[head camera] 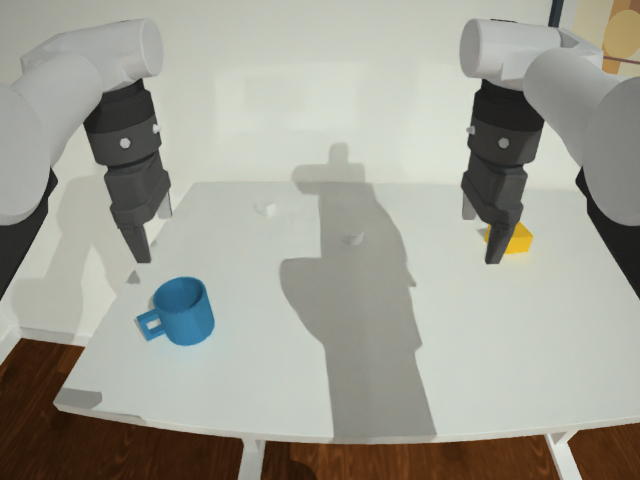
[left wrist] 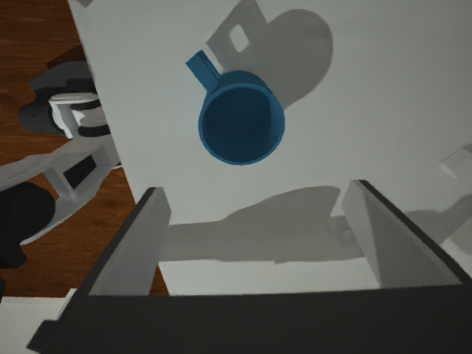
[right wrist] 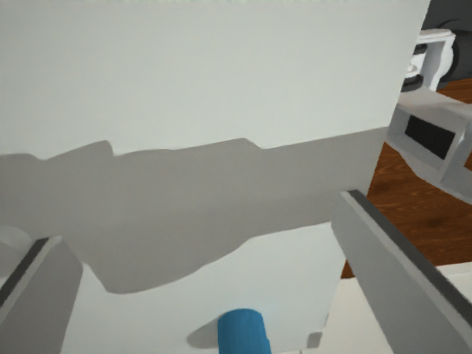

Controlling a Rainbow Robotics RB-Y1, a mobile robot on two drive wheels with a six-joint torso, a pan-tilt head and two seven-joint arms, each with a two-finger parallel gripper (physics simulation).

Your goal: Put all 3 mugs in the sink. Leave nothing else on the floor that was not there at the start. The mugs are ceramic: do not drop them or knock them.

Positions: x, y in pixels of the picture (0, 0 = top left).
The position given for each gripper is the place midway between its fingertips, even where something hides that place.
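Left gripper out of frame in the right wrist view; right gripper out of frame in the left wrist view. Left gripper: head camera view point(156, 238), left wrist view point(255, 196). Right gripper: head camera view point(479, 238), right wrist view point(208, 229). White table: point(left wrist: 365, 97) and point(head camera: 206, 264), same spot.
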